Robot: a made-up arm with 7 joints. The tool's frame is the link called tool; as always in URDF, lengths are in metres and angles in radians. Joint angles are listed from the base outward. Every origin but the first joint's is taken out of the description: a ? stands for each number. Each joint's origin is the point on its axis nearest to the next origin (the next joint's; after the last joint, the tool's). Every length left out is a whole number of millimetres.
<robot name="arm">
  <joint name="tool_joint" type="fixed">
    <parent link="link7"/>
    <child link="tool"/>
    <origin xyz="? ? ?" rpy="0 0 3.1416"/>
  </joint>
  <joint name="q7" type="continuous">
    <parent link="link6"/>
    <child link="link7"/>
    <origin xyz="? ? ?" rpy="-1.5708 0 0"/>
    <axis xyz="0 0 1"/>
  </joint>
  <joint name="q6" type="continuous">
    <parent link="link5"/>
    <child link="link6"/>
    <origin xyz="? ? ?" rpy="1.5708 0 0"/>
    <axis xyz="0 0 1"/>
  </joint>
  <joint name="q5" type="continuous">
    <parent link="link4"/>
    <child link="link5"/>
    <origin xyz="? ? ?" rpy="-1.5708 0 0"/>
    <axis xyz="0 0 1"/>
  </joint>
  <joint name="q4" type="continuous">
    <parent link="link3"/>
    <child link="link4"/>
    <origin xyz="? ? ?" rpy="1.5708 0 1.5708"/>
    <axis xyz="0 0 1"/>
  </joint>
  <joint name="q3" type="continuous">
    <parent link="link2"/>
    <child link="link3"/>
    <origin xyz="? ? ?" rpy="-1.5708 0 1.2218"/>
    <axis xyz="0 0 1"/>
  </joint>
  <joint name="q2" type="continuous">
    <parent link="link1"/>
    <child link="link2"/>
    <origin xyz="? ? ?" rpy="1.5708 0 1.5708"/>
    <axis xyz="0 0 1"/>
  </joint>
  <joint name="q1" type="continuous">
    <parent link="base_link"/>
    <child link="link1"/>
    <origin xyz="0 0 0" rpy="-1.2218 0 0"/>
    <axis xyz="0 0 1"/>
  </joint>
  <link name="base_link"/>
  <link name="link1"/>
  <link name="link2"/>
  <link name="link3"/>
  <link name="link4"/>
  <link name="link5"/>
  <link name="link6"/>
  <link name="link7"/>
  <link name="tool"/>
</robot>
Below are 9 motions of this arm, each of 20 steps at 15 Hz.
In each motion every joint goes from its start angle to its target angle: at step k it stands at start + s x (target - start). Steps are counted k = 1, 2, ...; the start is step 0. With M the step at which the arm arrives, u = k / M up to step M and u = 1 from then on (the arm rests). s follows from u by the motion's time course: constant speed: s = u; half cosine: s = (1 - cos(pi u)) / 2; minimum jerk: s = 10 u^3 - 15 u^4 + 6 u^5.
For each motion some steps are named. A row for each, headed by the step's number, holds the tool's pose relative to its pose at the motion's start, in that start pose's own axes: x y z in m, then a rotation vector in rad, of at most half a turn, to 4 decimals.
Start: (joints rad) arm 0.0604 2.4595 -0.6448 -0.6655 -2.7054 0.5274 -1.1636
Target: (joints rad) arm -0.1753 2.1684 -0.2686 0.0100 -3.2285 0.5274 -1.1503
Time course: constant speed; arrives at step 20
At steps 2, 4, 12, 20:
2: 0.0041 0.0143 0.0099 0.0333 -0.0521 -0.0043
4: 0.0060 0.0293 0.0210 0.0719 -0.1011 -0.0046
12: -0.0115 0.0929 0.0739 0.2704 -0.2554 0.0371
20: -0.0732 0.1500 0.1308 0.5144 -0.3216 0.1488

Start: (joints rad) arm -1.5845 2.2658 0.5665 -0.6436 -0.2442 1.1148 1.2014
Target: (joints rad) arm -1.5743 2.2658 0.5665 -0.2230 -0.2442 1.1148 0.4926
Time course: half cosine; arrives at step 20
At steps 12, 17, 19, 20:
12: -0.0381 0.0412 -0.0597 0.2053 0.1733 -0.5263
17: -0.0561 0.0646 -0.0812 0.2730 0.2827 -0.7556
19: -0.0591 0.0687 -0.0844 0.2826 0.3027 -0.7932
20: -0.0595 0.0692 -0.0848 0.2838 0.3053 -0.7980

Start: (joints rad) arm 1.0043 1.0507 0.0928 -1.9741 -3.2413 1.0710 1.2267
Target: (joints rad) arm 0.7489 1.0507 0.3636 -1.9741 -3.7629 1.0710 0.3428
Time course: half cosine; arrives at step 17
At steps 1, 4, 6, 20:
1: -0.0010 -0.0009 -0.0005 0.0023 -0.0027 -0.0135
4: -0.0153 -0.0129 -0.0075 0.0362 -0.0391 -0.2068
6: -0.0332 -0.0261 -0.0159 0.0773 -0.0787 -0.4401
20: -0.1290 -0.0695 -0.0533 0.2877 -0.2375 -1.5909

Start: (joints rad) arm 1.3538 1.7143 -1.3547 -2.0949 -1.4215 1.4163 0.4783
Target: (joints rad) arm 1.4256 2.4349 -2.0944 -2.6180 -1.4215 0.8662 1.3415
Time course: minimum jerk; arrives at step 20
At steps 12, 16, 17, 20:
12: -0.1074 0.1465 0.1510 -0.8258 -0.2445 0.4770
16: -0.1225 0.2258 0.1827 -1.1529 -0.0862 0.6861
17: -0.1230 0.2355 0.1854 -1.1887 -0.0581 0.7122
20: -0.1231 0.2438 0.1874 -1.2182 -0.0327 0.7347

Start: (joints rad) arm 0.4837 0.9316 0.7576 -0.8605 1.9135 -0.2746 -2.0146
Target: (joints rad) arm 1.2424 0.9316 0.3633 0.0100 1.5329 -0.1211 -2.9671
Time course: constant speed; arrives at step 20
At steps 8, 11, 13, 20:
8: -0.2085 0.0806 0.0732 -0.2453 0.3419 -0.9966
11: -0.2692 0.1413 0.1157 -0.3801 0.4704 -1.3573
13: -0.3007 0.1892 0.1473 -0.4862 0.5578 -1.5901
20: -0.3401 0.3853 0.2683 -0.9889 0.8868 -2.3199

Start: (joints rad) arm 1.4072 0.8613 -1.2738 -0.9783 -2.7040 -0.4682 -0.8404
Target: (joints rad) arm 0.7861 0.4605 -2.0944 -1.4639 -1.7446 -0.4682 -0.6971
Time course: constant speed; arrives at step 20
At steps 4, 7, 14, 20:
4: -0.0782 -0.0521 0.0121 -0.0070 0.2112 0.0169
7: -0.1329 -0.0818 0.0290 0.0199 0.3547 0.0091
14: -0.2373 -0.1180 0.0820 0.1824 0.5979 -0.0647
20: -0.2915 -0.1180 0.1271 0.4040 0.6569 -0.1571

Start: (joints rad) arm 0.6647 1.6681 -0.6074 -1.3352 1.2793 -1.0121 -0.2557
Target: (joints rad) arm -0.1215 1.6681 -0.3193 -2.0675 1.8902 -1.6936 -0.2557
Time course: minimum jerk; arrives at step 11
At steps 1, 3, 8, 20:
1: 0.0014 -0.0007 -0.0029 0.0053 -0.0117 0.0057
3: 0.0313 -0.0131 -0.0550 0.1016 -0.2297 0.1123
8: 0.3373 -0.0403 -0.2178 0.4948 -1.4291 0.8296
20: 0.3955 -0.0418 -0.2119 0.5200 -1.6006 0.9732

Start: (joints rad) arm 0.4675 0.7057 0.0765 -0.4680 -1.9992 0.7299 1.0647
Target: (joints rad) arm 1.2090 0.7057 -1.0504 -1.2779 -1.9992 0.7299 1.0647
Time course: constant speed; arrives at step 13
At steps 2, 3, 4, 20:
2: -0.0072 -0.0276 0.0424 0.0009 -0.1908 -0.0961
3: -0.0110 -0.0424 0.0692 -0.0116 -0.2904 -0.1338
4: -0.0156 -0.0573 0.0999 -0.0326 -0.3916 -0.1643
20: -0.1462 -0.0855 0.5107 -0.5903 -1.2127 -0.0808

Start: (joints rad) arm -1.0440 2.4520 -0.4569 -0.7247 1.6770 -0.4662 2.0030
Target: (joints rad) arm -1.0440 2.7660 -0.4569 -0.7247 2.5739 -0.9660 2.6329
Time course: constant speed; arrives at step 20
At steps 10, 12, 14, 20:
10: -0.0141 -0.0976 -0.0206 -0.4376 0.0192 0.5882
12: -0.0183 -0.1172 -0.0234 -0.5291 0.0373 0.7005
14: -0.0229 -0.1367 -0.0257 -0.6216 0.0601 0.8106
20: -0.0394 -0.1947 -0.0301 -0.9043 0.1561 1.1255

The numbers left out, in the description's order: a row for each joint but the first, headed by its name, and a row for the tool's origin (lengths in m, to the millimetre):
tool: 0 0 0
q7: 0 0 0
q6: 0 0 0
q5: 0.036 -0.301 0
q4: 0 -0.043 0
q3: 0.363 -0.132 0
q2: 0 0 0

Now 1 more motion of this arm.
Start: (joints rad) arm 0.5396 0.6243 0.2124 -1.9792 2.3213 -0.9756 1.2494
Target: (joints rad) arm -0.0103 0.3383 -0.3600 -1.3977 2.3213 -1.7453 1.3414
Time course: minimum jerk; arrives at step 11
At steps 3, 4, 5, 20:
3: 0.0197 0.0367 0.0034 -0.0566 -0.0955 0.0169
4: 0.0363 0.0753 0.0101 -0.1061 -0.1829 0.0213
5: 0.0526 0.1251 0.0230 -0.1599 -0.2785 0.0104
20: 0.0721 0.3042 0.1087 -0.3200 -0.4516 -0.1435

